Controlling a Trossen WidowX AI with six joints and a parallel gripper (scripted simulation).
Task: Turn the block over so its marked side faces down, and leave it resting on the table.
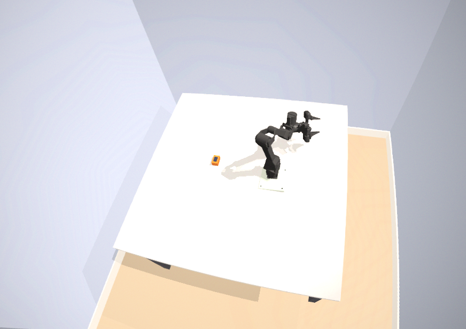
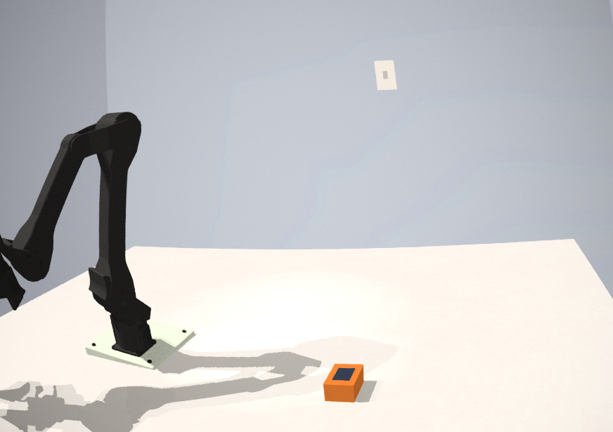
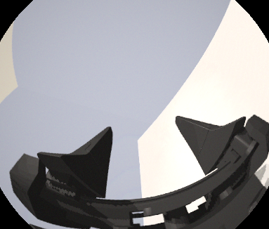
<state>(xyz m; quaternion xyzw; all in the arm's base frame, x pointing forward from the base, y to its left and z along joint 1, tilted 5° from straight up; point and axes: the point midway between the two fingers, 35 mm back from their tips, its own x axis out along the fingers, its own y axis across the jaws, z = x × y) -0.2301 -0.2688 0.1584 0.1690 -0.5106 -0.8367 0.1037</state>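
My gripper tip is 630 mm short of the orange block, 240 mm to the right of it and 150 mm above it.
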